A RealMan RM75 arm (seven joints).
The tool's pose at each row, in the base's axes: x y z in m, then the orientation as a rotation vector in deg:
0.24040 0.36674 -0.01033 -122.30 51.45 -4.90
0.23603 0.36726 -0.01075 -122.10 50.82 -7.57
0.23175 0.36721 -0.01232 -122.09 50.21 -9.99
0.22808 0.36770 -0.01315 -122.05 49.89 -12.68
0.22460 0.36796 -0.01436 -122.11 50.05 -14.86
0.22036 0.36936 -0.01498 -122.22 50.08 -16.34
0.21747 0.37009 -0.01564 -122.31 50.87 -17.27
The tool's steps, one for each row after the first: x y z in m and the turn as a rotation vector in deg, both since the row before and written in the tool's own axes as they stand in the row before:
-0.00349 0.00257 -0.00087 1.02 1.51 -1.20
-0.00286 0.00350 -0.00057 0.75 1.40 -1.17
-0.00293 0.00234 -0.00059 0.72 1.72 -1.07
-0.00261 0.00256 -0.00052 0.35 1.59 -0.63
-0.00400 0.00196 -0.00065 0.19 1.06 -0.50
-0.00256 0.00159 -0.00048 -0.16 0.99 0.17

